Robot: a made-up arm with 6 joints. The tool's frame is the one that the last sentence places.
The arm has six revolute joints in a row. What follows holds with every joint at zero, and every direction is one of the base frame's.
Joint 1 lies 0.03 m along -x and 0.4 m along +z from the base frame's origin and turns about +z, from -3.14 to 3.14 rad.
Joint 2 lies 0.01 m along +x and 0.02 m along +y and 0.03 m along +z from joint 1 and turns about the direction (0, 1, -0.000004), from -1.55 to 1.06 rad.
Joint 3 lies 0.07 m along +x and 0.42 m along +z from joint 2 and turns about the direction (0, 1, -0.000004), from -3.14 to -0.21 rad.
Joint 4 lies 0.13 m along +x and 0.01 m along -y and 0.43 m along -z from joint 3 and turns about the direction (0, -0.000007, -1), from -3.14 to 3.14 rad.
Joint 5 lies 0.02 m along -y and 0.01 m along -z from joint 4 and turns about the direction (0, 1, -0.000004), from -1.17 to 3.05 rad.
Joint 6 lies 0.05 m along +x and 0.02 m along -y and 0.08 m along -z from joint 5 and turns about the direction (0, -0.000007, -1), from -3.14 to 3.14 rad.
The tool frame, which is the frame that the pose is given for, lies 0.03 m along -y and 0.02 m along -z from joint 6; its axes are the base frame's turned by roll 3.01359, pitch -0.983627 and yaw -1.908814 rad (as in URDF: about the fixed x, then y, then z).
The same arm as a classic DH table. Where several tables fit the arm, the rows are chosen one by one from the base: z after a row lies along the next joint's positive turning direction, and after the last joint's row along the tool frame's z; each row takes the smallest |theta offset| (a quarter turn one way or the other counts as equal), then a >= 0, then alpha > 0; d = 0 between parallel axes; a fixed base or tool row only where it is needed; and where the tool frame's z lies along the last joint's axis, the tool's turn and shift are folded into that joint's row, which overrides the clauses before.
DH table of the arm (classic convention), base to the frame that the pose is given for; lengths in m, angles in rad. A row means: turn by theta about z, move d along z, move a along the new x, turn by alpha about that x. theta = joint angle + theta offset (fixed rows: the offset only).
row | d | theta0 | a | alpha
base (fixed) | 0.0000 | 0.0000 | -0.0300 | 0.0000
joint 1 | 0.4300 | 0.0000 | 0.0100 | -1.5708
joint 2 | 0.0000 | -1.4056 | 0.4258 | 0.0000
joint 3 | 0.0100 | 1.4056 | 0.1300 | -1.5708
joint 4 | 0.4400 | 0.0000 | 0.0000 | 1.5708
joint 5 | -0.0400 | 0.0000 | 0.0500 | -1.5708
joint 6 | 0.0826 | 0.4914 | 0.0142 | -0.9891
tool (fixed) | 0.0317 | 1.4861 | 0.0000 | 0.0000
Joint limits (rad, base to tool): -3.1400..3.1400 -1.5500..1.0600 -3.1400..-0.2100 -3.1400..3.1400 -1.1700..3.0500 -3.1400..3.1400

